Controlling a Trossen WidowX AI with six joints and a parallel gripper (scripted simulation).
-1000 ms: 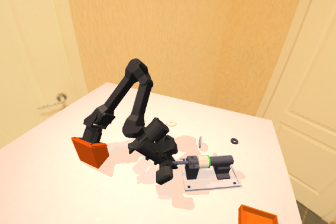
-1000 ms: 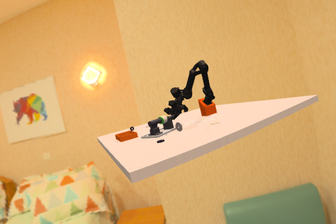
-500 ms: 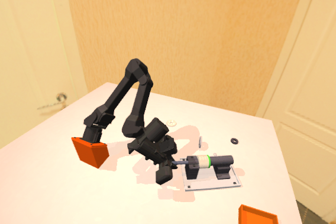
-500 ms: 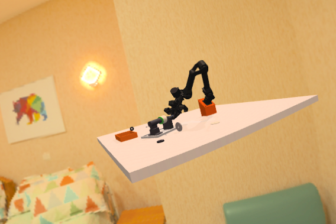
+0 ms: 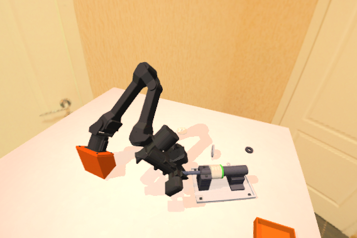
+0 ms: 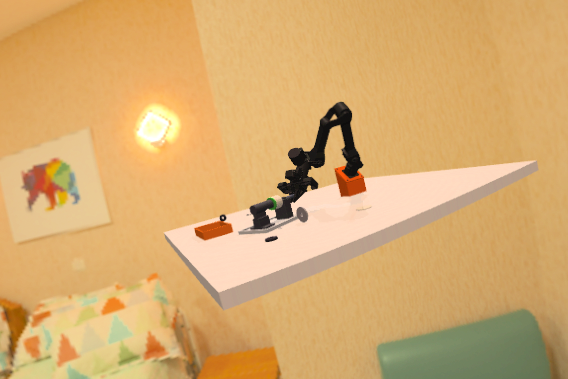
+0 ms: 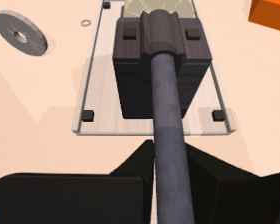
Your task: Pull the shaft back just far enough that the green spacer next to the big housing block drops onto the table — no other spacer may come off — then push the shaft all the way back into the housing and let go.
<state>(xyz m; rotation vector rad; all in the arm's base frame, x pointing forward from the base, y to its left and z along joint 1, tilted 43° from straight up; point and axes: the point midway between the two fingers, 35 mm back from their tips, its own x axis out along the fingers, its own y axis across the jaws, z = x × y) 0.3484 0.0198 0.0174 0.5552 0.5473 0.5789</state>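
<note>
The grey shaft lies 4 cm ahead of my gripper tip, 2 cm to the left of it and 2 cm above it. From my gripper tip the other things lie so: grey washer (8 cm ahead, 19 cm to the left, 3 cm below); orange tray (31 cm ahead, 17 cm to the right, 5 cm below); green spacer (12 cm ahead, 4 cm to the left, 2 cm above).
</note>
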